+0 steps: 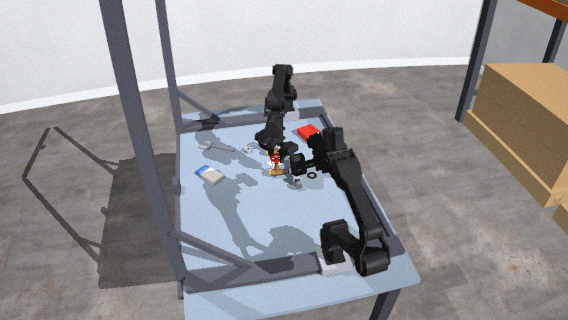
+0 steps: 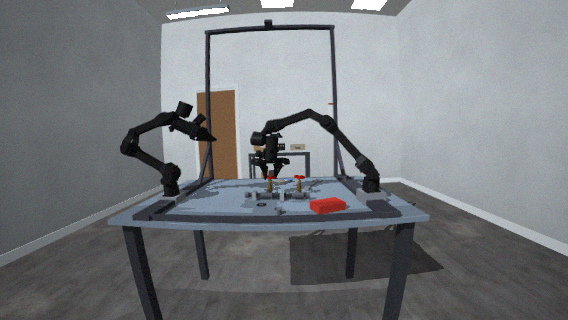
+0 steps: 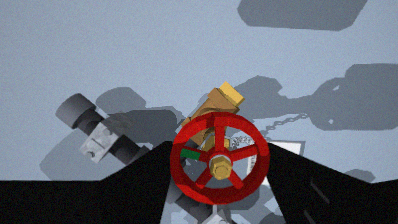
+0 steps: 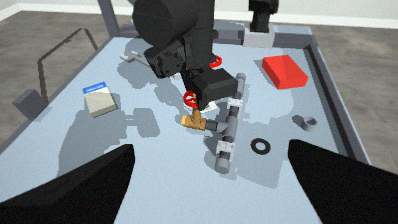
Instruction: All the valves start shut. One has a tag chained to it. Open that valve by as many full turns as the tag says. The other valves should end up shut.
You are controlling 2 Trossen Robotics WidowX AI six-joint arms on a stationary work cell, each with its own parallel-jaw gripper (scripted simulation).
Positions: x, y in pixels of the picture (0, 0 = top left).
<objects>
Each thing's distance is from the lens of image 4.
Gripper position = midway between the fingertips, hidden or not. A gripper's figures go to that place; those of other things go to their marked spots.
my left gripper (image 4: 195, 102): 0.42 m
my right gripper (image 4: 211, 149): 0.11 m
red block (image 4: 282, 70): 0.64 m
</objects>
